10 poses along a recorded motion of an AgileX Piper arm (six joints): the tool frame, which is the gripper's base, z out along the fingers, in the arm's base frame.
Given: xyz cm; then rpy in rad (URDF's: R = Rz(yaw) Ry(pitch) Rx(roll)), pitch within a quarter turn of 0, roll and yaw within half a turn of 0.
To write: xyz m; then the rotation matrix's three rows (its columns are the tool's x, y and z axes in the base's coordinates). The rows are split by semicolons. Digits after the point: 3 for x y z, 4 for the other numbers.
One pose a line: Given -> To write
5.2, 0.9, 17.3, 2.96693, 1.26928, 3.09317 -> 0.052, 0.009, 0.173; -0.2966, -0.1181, 0.9477; 0.0144, 0.9917, 0.1281; -0.9549, 0.0516, -0.2925
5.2, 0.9, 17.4, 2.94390, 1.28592, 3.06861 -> 0.052, 0.009, 0.174; -0.2803, -0.1165, 0.9528; 0.0205, 0.9917, 0.1273; -0.9597, 0.0552, -0.2756
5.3, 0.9, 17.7, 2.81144, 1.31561, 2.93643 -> 0.053, 0.009, 0.177; -0.2471, -0.1144, 0.9622; 0.0514, 0.9901, 0.1309; -0.9676, 0.0818, -0.2388
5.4, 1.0, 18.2, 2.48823, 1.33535, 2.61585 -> 0.054, 0.010, 0.182; -0.2018, -0.1128, 0.9729; 0.1171, 0.9835, 0.1383; -0.9724, 0.1418, -0.1852
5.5, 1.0, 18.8, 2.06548, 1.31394, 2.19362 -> 0.055, 0.010, 0.188; -0.1482, -0.1109, 0.9827; 0.2063, 0.9683, 0.1404; -0.9672, 0.2236, -0.1206
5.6, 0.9, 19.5, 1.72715, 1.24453, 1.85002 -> 0.056, 0.009, 0.195; -0.0883, -0.1082, 0.9902; 0.3081, 0.9424, 0.1305; -0.9472, 0.3166, -0.0499
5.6, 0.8, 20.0, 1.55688, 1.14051, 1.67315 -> 0.056, 0.008, 0.200; -0.0426, -0.1067, 0.9934; 0.4149, 0.9026, 0.1147; -0.9088, 0.4171, 0.0058
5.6, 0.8, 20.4, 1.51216, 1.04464, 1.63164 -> 0.056, 0.008, 0.204; -0.0305, -0.1110, 0.9934; 0.5013, 0.8581, 0.1113; -0.8647, 0.5014, 0.0294
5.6, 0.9, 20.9, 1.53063, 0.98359, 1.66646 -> 0.056, 0.009, 0.209; -0.0529, -0.1194, 0.9914; 0.5515, 0.8242, 0.1287; -0.8325, 0.5536, 0.0222
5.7, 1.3, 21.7, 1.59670, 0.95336, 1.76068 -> 0.057, 0.013, 0.217; -0.1093, -0.1284, 0.9857; 0.5685, 0.8053, 0.1679; -0.8154, 0.5788, -0.0150
